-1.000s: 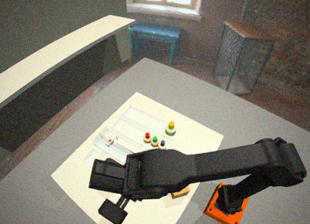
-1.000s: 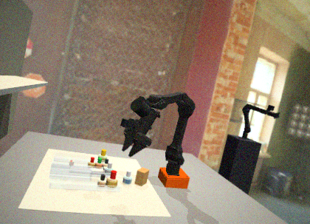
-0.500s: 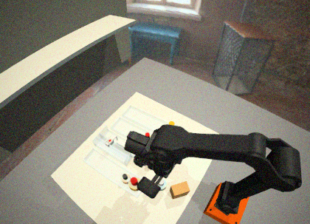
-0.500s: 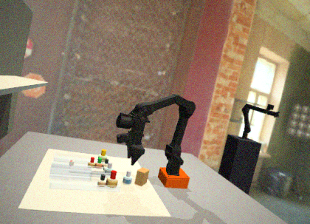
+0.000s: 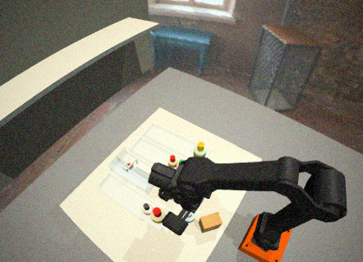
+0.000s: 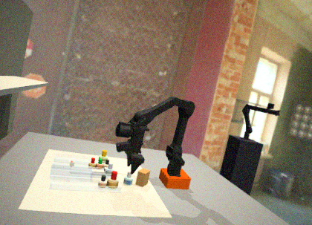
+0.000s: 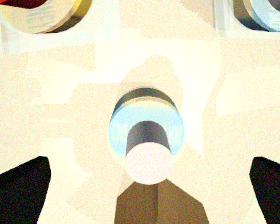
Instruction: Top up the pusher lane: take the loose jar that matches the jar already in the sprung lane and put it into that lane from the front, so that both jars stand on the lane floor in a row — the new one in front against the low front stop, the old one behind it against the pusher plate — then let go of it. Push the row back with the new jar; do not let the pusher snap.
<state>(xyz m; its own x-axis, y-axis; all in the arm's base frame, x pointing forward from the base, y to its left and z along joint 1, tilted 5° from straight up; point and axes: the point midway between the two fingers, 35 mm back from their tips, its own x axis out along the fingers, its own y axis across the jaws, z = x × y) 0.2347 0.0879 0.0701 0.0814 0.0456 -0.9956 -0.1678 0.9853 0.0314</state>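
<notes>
My gripper tip is now 7 cm past the cardboard box, 3 cm to the left of it and 4 cm above it. Also, from my gripper tip: clear sprung lane 24 cm ahead, 1 cm to the left, 5 cm below; red mark 27 cm ahead, 3 cm to the left.
</notes>
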